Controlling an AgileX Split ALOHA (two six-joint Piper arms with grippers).
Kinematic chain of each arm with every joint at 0, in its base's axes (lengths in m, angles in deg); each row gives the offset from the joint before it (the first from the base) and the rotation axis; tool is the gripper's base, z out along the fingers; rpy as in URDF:
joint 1: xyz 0 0 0.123 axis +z
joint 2: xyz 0 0 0 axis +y
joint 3: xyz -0.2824 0 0.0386 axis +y
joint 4: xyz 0.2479 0 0.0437 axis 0.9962 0 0.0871
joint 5: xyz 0 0 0 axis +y
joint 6: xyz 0.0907 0 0.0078 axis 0.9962 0 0.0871
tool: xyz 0 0 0 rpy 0 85 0
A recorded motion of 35 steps. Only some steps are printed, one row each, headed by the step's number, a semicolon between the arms.
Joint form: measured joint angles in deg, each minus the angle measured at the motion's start. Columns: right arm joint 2, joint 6, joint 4, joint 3, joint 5, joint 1; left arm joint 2, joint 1, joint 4, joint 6, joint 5, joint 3.
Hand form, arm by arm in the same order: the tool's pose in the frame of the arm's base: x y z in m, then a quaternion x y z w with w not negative. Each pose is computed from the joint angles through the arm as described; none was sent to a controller.
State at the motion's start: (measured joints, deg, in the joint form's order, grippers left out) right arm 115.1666 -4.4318 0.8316 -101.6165 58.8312 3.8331; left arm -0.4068 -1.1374 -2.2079 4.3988 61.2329 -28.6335
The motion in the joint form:
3: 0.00 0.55 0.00 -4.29 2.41 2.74; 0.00 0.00 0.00 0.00 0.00 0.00
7: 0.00 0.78 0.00 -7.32 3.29 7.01; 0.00 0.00 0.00 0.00 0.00 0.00
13: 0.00 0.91 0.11 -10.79 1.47 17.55; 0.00 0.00 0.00 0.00 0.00 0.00
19: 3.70 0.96 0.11 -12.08 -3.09 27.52; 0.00 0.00 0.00 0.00 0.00 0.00
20: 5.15 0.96 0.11 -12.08 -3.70 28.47; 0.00 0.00 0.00 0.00 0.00 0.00
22: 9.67 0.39 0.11 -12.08 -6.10 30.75; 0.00 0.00 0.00 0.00 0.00 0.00
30: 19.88 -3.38 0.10 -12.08 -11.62 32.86; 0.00 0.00 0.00 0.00 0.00 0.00
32: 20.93 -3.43 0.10 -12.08 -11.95 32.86; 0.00 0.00 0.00 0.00 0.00 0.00
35: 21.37 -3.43 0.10 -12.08 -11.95 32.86; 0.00 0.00 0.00 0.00 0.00 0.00
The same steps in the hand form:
3: 0.4413 0.0520 0.2825 -0.08698 0.97333 0.01194 0.21194; -0.0063 -0.0030 0.2765 0.04210 0.85232 -0.00441 0.52130
7: 0.4387 0.0852 0.2973 -0.12095 0.96551 0.02146 0.22956; -0.0063 -0.0030 0.2765 0.04210 0.85232 -0.00441 0.52130
13: 0.4211 0.1663 0.3166 -0.20540 0.93918 0.05060 0.27054; -0.0063 -0.0030 0.2765 0.04210 0.85232 -0.00441 0.52130
19: 0.4023 0.2466 0.2974 -0.28377 0.91296 0.07823 0.28258; -0.0063 -0.0030 0.2765 0.04210 0.85232 -0.00441 0.52130
20: 0.4025 0.2559 0.2859 -0.29185 0.91264 0.07878 0.27514; -0.0063 -0.0030 0.2765 0.04210 0.85232 -0.00441 0.52130
22: 0.4041 0.2800 0.2497 -0.31571 0.91010 0.07803 0.25683; -0.0063 -0.0030 0.2765 0.04210 0.85232 -0.00441 0.52130
30: 0.4118 0.3082 0.1641 -0.36493 0.90249 0.06388 0.21968; -0.0063 -0.0030 0.2765 0.04210 0.85232 -0.00441 0.52130
32: 0.4127 0.3089 0.1549 -0.36578 0.90367 0.06221 0.21379; -0.0063 -0.0030 0.2765 0.04210 0.85232 -0.00441 0.52130
35: 0.4129 0.3090 0.1509 -0.36608 0.90447 0.06126 0.21017; -0.0063 -0.0030 0.2765 0.04210 0.85232 -0.00441 0.52130

